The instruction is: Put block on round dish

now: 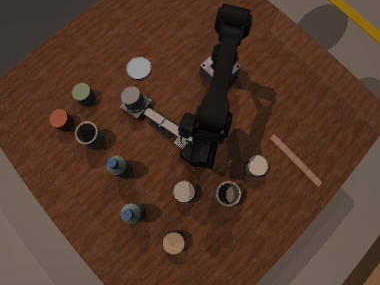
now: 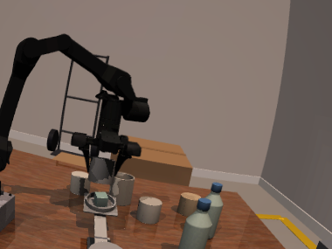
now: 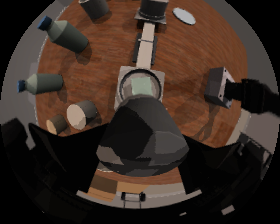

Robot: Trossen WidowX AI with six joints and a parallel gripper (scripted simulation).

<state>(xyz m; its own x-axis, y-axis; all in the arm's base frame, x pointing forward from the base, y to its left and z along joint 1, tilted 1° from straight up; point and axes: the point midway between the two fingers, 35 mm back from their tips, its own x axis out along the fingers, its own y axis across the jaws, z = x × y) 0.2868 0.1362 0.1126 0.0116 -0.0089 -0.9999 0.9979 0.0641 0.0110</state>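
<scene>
Now: gripper tip 1 cm short of the pale green block, 5 cm to the left of it and 6 cm above it. The rest, counted from my gripper tip: small balance (2 cm ahead, 17 cm to the right, 12 cm below); then round pale blue dish (10 cm behind, 40 cm to the right, 14 cm below).
</scene>
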